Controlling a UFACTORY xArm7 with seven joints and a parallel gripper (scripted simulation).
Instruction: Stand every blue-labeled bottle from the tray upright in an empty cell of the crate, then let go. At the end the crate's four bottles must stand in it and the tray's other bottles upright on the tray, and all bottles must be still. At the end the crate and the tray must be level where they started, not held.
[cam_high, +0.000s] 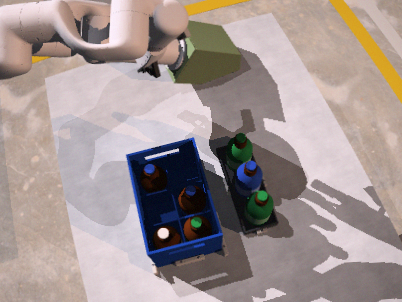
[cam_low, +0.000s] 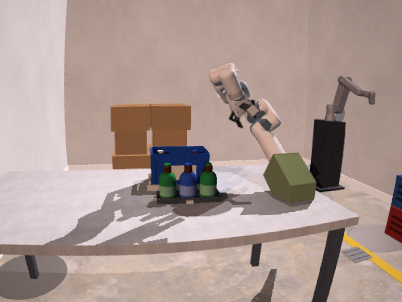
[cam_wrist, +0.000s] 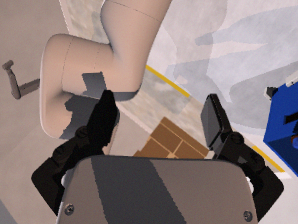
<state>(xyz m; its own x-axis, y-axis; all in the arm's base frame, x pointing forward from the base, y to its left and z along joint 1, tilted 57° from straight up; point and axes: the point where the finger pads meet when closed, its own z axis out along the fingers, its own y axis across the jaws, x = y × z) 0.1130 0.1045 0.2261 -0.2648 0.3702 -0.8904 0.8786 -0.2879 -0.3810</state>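
My hand is 33 cm short of the blue-labeled bottle, 19 cm to the right of it and 24 cm above it. Round my hand: black tray 33 cm ahead, 19 cm to the left, 31 cm below; then blue crate 34 cm ahead, 2 cm to the right, 24 cm below.
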